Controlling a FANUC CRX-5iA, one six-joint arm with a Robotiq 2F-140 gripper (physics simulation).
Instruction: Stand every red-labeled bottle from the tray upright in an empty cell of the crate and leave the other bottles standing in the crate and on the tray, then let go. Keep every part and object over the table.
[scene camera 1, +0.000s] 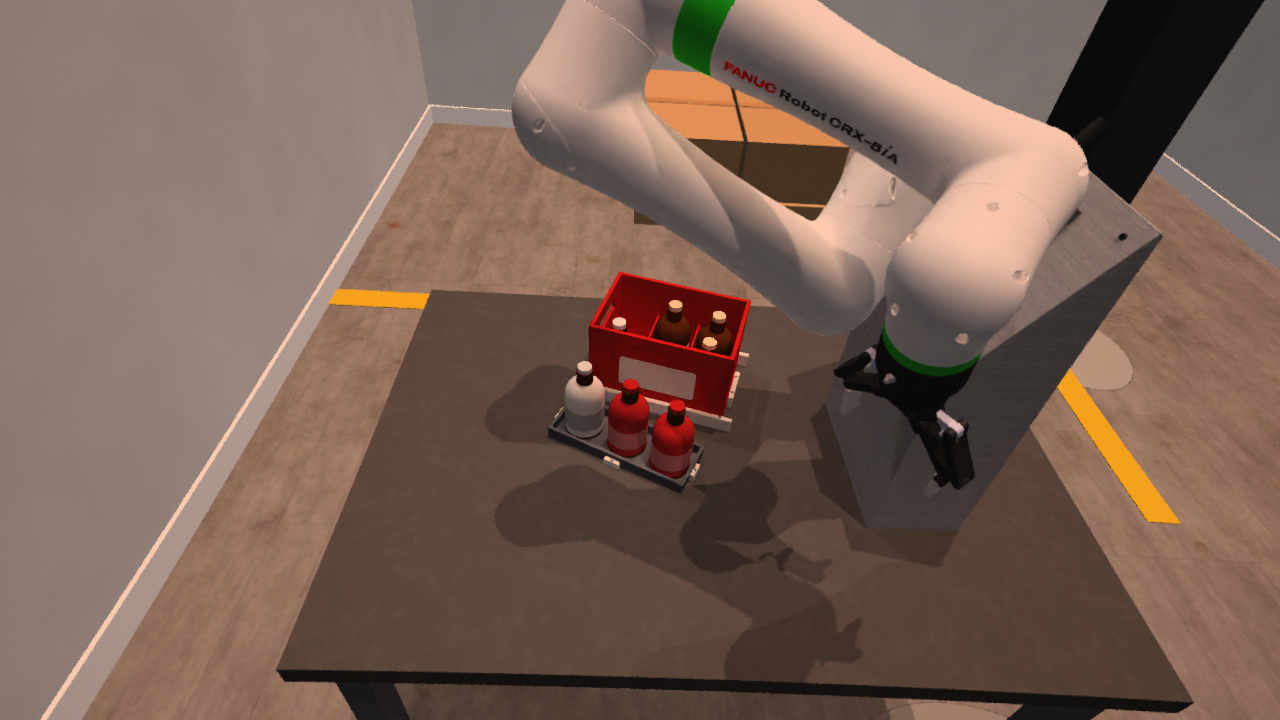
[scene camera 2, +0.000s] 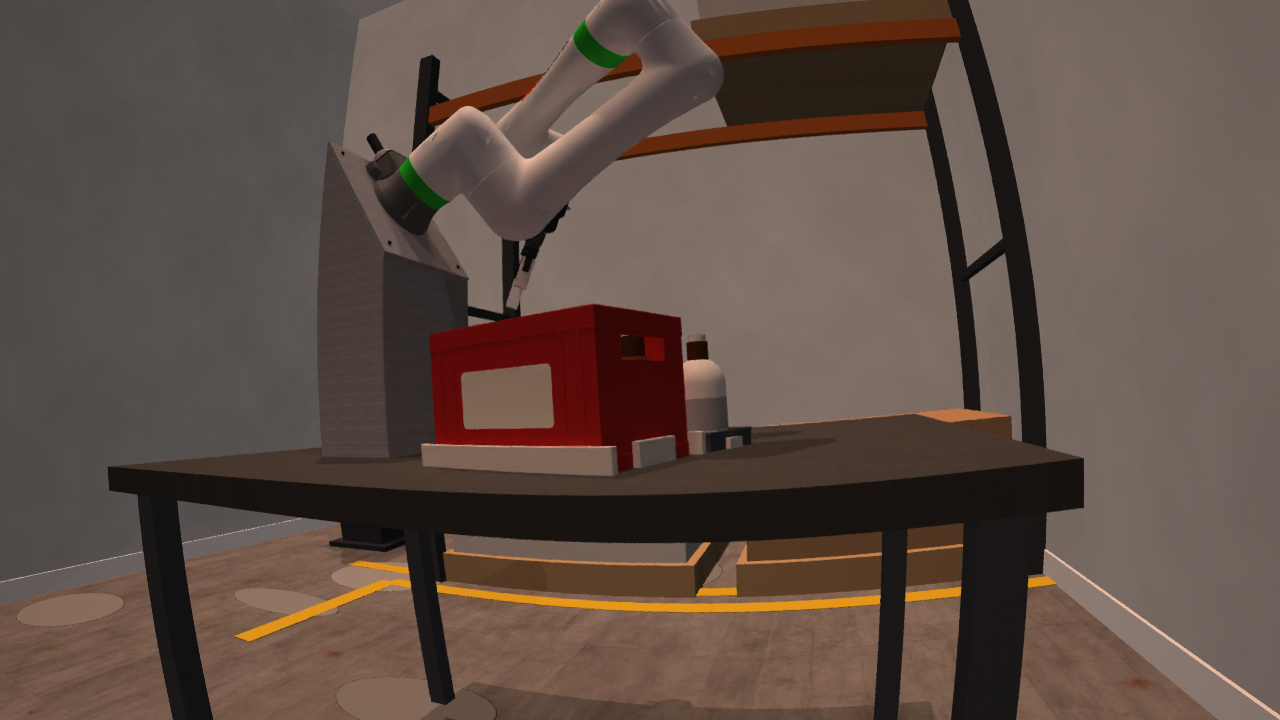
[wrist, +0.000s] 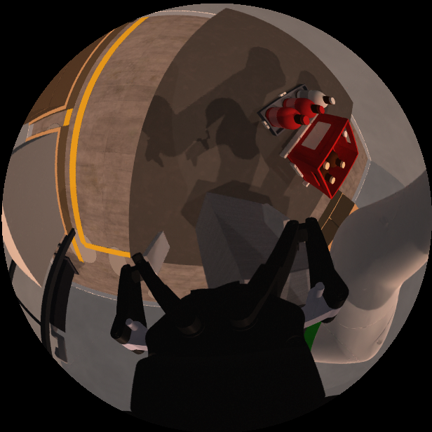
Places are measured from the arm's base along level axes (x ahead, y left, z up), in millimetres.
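Pixels of known places: gripper, fingertip midpoint: (scene camera 1: 889, 446) (scene camera 2: 515, 298); arm's base at its link origin: (scene camera 2: 399, 208).
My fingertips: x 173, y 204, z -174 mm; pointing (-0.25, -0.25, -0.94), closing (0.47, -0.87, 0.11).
Ahead of a thing's pixels: the offset from my fingertips to its top centre. "*": to the spot under its first point. Level surfaces: height alone.
Two red-labeled red bottles {313 mm ahead, 270 mm right, 138 mm down} (scene camera 1: 628, 420) {240 mm ahead, 217 mm right, 138 mm down} (scene camera 1: 672, 443) (wrist: 282, 118) (wrist: 297, 106) stand upright on the dark tray (scene camera 1: 653, 472) (scene camera 2: 716, 440) (wrist: 267, 106). A white bottle {391 mm ahead, 319 mm right, 138 mm down} (scene camera 1: 583, 402) (scene camera 2: 705, 394) (wrist: 312, 95) stands beside them at the tray's end. The red crate {249 mm ahead, 373 mm right, 123 mm down} (scene camera 1: 608, 358) (scene camera 2: 640, 402) (wrist: 305, 155) holds brown bottles {205 mm ahead, 488 mm right, 135 mm down} (scene camera 1: 673, 326) {123 mm ahead, 451 mm right, 135 mm down} (scene camera 1: 714, 338) with pale caps at one end and a pale-capped bottle {320 mm ahead, 437 mm right, 135 mm down} (scene camera 1: 619, 323) (wrist: 345, 134) near the other. Its walls hide the cell floors. My gripper (scene camera 1: 891, 441) (wrist: 213, 226) is open and empty, high above the table and well apart from tray and crate, near the pedestal.
The grey pedestal (scene camera 1: 930, 474) (scene camera 2: 353, 358) (wrist: 230, 235) stands on the table {298 mm down} (scene camera 1: 429, 582) (scene camera 2: 850, 456) beside my gripper. White blocks {* 206 mm ahead, 553 mm right, 279 mm down} (scene camera 2: 519, 456) edge the crate's base. The arm's own links (scene camera 1: 751, 214) pass above and beside the crate. Cardboard boxes (scene camera 1: 787, 170) stand beyond the table.
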